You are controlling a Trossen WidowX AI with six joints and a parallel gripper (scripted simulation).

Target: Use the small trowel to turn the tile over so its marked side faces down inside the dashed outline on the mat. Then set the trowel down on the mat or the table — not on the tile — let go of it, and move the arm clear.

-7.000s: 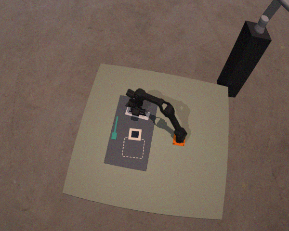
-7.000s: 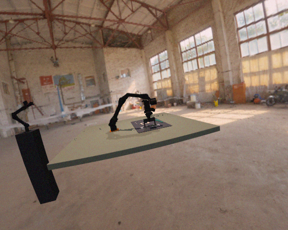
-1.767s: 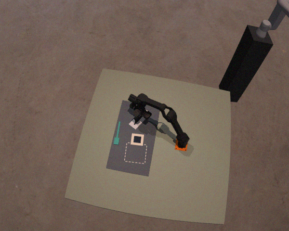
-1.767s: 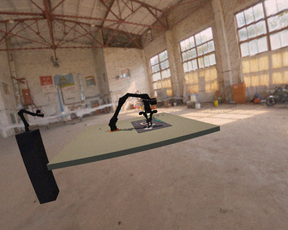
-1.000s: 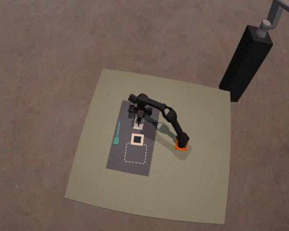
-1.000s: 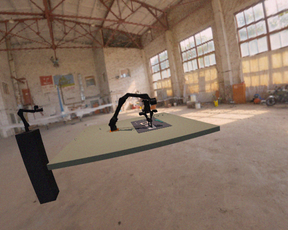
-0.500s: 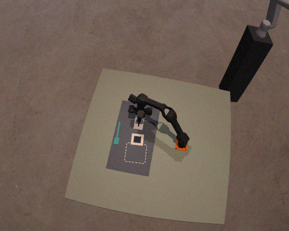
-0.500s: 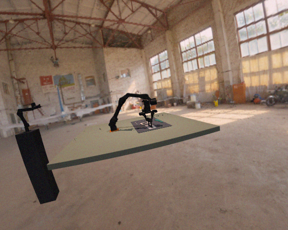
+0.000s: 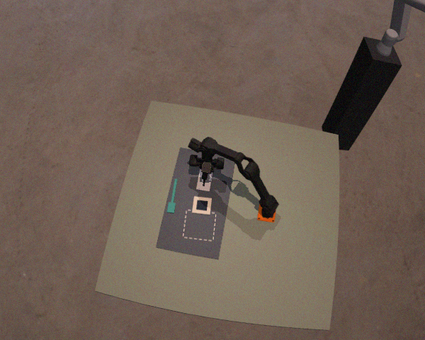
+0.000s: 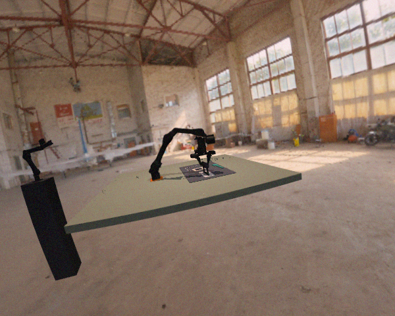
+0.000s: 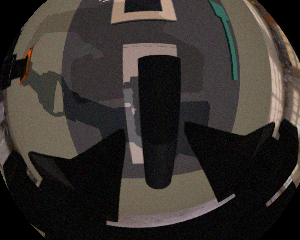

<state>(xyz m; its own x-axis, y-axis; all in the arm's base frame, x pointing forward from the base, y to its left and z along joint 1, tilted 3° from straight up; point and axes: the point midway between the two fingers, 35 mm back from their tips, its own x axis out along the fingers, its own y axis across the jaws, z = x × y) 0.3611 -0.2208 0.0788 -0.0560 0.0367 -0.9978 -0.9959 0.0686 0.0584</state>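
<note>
Right now my gripper tip is 16 cm to the right of the dark grey mat, 9 cm above it and 4 cm short of it. Also, from my gripper tip: tile: 19 cm to the left, 6 cm below, 1 cm ahead; then teal trowel: 18 cm ahead, 17 cm to the left, 6 cm below.
</note>
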